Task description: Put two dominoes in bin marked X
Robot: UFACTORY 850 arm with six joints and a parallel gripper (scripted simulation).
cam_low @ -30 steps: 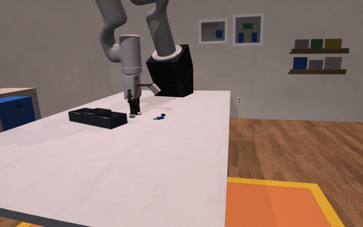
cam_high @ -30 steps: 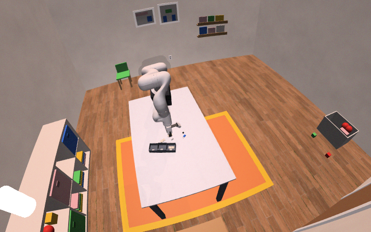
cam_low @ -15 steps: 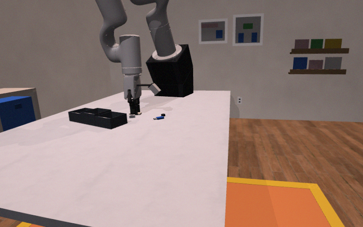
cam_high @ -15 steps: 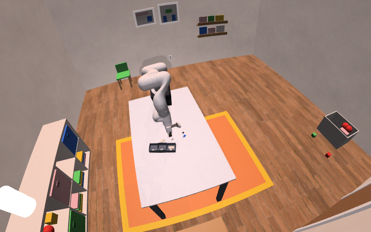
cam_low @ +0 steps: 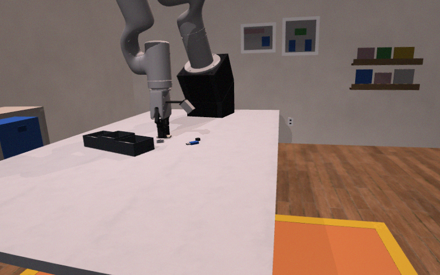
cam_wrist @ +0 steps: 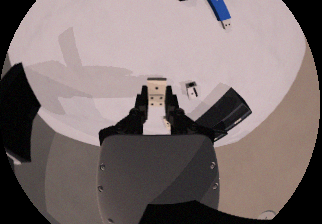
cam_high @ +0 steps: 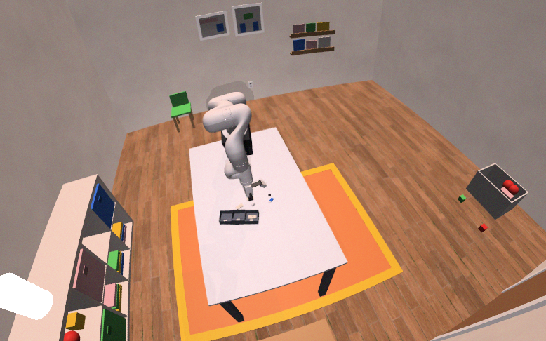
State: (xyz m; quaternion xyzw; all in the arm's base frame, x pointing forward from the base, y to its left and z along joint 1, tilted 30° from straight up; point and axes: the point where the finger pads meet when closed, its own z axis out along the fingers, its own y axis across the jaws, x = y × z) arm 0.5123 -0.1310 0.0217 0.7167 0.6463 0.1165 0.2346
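The small grey piece lies 5 cm ahead of my hand and 2 cm below it. The rest, counted from my hand: black bin tray (13 cm to the right, 11 cm ahead); then blue USB stick (11 cm to the left, 9 cm ahead, 2 cm below); then small black piece (13 cm to the left, 4 cm ahead, 2 cm below).
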